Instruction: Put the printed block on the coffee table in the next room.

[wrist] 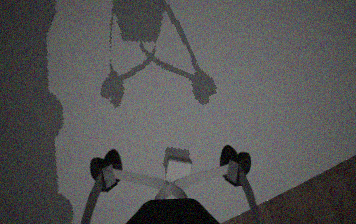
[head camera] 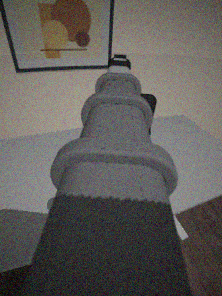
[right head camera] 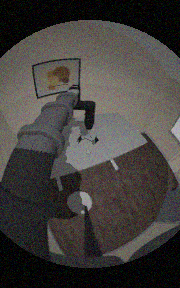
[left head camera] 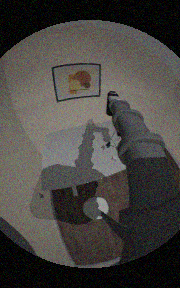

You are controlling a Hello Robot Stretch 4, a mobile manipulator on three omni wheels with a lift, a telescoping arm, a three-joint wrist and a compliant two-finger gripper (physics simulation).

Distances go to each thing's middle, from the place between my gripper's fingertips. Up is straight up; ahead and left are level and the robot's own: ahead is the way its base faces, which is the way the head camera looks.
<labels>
Right now the framed picture (left head camera: 74,80) is 53 cm ahead of my hand, 40 cm to the left of it and 49 cm above it.
</labels>
